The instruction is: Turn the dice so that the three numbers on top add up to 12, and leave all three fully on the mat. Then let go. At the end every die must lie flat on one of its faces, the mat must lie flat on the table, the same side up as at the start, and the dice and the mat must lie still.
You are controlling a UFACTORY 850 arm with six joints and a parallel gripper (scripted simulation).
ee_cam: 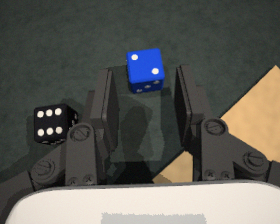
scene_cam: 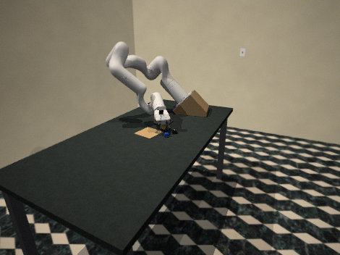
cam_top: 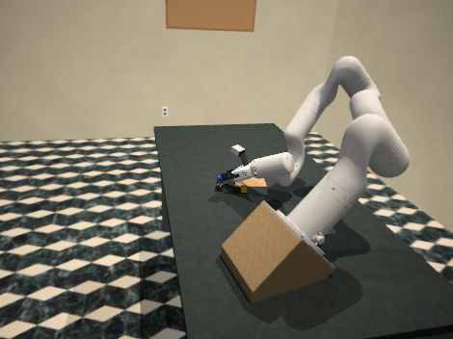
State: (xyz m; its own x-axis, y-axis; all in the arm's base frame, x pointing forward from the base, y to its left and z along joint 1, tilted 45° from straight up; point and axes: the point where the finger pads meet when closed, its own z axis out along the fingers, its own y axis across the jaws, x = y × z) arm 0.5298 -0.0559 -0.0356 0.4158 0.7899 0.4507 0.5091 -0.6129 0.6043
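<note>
My hand is 3 cm short of the blue die, 3 cm above it and 2 cm to the right of it. Round my hand: tan mat: 11 cm to the right, 4 cm below; black die: 6 cm to the left, 3 cm below, 3 cm behind; yellow die: 8 cm behind, 4 cm to the right, 3 cm below.
</note>
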